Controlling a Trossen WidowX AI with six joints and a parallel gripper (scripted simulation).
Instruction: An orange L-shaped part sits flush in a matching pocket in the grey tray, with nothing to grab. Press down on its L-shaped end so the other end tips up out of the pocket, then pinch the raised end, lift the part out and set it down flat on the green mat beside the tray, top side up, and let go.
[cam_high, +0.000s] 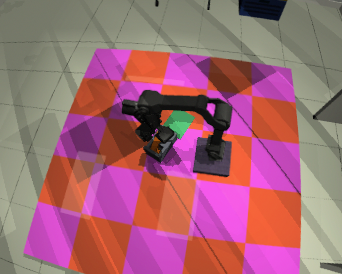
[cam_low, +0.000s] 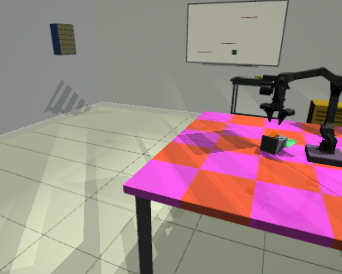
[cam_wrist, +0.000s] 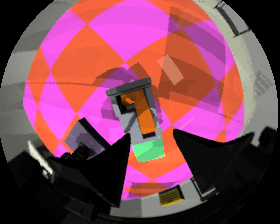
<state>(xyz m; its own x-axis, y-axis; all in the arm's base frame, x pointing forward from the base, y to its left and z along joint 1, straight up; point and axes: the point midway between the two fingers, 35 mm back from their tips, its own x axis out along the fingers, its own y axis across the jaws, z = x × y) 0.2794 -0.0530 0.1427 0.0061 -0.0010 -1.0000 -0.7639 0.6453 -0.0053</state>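
The orange L-shaped part lies 100 mm below my gripper tip and 30 mm to the left of it. From my gripper tip the other things lie so: green mat: 160 mm below, 120 mm to the right, 90 mm behind.
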